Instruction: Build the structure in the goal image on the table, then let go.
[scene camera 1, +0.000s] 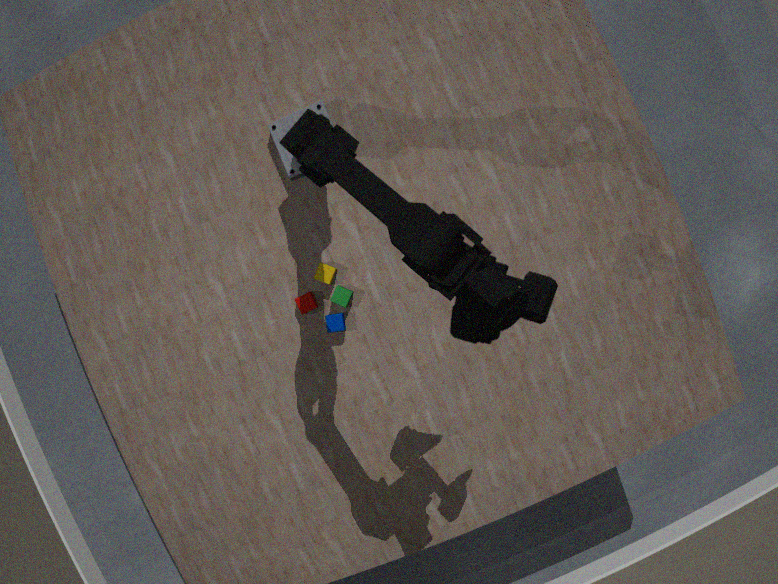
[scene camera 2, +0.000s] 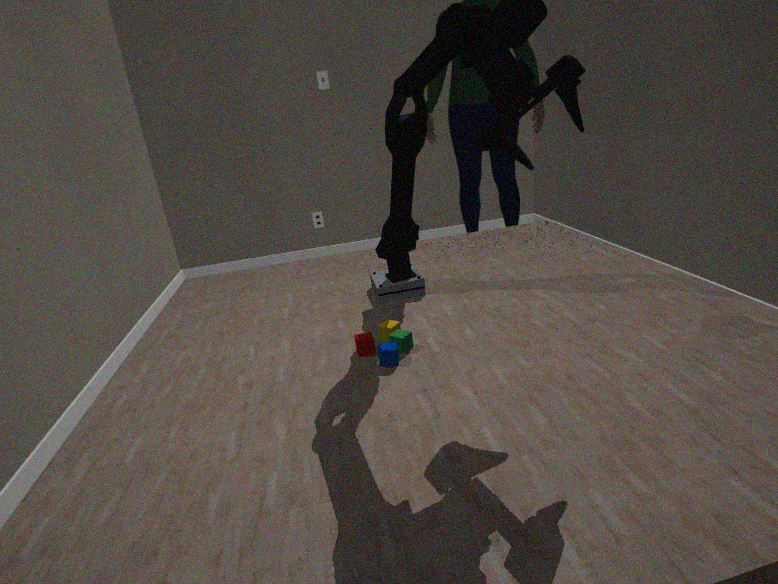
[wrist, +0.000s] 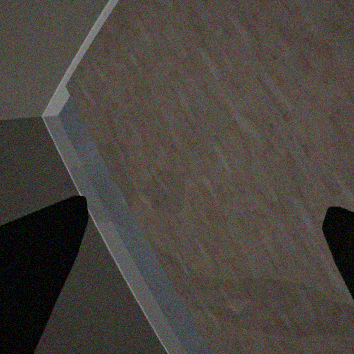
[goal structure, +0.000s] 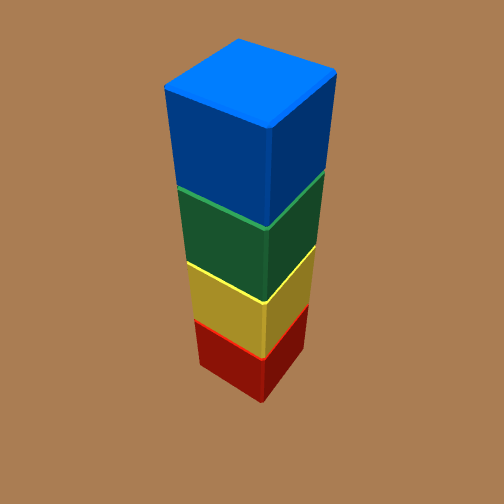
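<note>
A yellow cube, a green cube, a blue cube and a red cube rest singly on the table in a loose cluster. From above, narrow gaps show between yellow and green and between green and blue; red stands a little apart on the left. My gripper is open and empty, high above the table and well to the right of the cubes. No cubes show in the wrist view.
The arm's grey base plate stands behind the cubes. The arm reaches to the right, high up. Its dark shadow falls across the red cube's area and the front of the table. A person stands by the back wall.
</note>
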